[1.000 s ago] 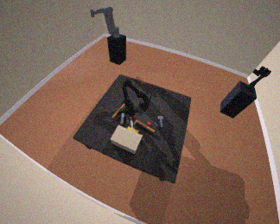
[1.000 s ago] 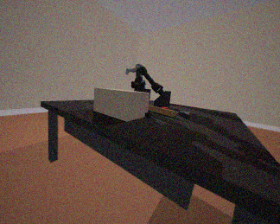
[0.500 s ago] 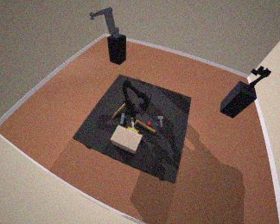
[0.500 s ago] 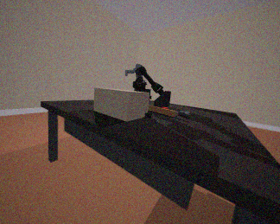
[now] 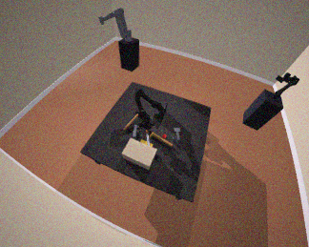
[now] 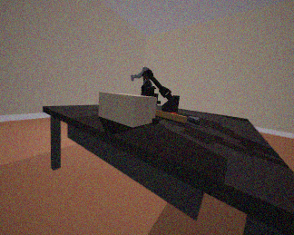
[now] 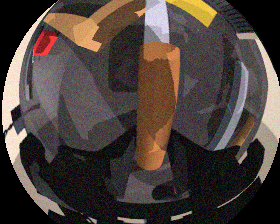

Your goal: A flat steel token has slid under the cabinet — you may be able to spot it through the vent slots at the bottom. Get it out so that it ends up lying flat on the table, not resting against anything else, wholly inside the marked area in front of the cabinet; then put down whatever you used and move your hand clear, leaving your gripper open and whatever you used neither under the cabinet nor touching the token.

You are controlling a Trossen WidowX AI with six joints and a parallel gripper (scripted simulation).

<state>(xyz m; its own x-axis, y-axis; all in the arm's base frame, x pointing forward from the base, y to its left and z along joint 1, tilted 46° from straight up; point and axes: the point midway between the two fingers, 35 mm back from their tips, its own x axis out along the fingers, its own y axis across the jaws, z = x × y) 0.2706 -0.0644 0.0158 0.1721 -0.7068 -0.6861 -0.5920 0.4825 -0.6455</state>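
Right now my gripper tip is 1 cm short of the small red piece, 25 cm to the right of it and 1 cm below it. Also, from my gripper tip: steel token (38 cm ahead, 16 cm to the left, 1 cm below); grey bar (11 cm ahead, 9 cm to the right).
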